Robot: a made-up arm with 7 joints. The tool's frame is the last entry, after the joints.
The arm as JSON. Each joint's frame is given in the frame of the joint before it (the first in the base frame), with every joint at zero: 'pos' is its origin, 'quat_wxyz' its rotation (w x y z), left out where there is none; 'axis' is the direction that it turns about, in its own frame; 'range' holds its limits. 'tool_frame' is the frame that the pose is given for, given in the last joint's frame.
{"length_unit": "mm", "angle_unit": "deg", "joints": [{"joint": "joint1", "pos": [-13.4, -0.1, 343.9], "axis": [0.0, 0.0, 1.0], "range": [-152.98, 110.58]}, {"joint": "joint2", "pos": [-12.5, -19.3, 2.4], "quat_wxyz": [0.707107, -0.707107, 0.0, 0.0], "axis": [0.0, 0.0, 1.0], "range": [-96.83, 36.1]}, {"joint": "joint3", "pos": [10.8, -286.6, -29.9], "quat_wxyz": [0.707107, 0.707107, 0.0, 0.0], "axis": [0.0, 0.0, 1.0], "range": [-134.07, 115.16]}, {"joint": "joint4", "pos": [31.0, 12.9, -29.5], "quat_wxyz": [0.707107, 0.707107, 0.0, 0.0], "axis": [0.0, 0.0, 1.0], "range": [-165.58, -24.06]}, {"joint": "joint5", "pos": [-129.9, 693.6, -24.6], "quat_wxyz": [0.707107, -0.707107, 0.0, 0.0], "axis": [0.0, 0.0, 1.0], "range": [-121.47, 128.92]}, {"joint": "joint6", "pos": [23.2, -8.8, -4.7], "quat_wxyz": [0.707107, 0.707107, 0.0, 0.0], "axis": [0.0, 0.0, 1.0], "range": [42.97, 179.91]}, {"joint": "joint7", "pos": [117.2, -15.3, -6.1], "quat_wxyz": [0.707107, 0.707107, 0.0, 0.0], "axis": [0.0, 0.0, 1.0], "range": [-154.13, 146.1]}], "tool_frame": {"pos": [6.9, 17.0, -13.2], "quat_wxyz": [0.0, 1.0, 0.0, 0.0]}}
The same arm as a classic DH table. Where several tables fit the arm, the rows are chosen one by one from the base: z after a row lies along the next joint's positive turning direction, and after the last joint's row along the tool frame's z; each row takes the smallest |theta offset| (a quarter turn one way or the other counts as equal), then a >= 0, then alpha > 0; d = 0 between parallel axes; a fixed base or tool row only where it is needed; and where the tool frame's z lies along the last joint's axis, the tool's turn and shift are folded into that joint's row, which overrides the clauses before.
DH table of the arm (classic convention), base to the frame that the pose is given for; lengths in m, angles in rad. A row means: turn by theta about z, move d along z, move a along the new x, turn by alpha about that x. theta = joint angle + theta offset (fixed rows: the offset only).
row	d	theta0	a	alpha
base (fixed)	0	0.0075	-0.0134	0
joint1	0.3463	-0.0075	-0.0125	-1.5708
joint2	-0.0492	0	0.0108	1.5708
joint3	0.2571	0	0.031	1.5708
joint4	-0.0375	0	-0.1299	-1.5708
joint5	0.6889	0	0.0232	1.5708
joint6	0.0027	0	0.1172	1.5708
joint7	0	1.1852	0.0183	3.1416
tool (fixed)	-0.0021	1.1852	0	0
Joint limits (rad, base to tool): -2.67..1.93 -1.69..0.6301 -2.34..2.0099 -2.8899..-0.4199 -2.1201..2.2501 0.75..3.14 -2.6901..2.5499

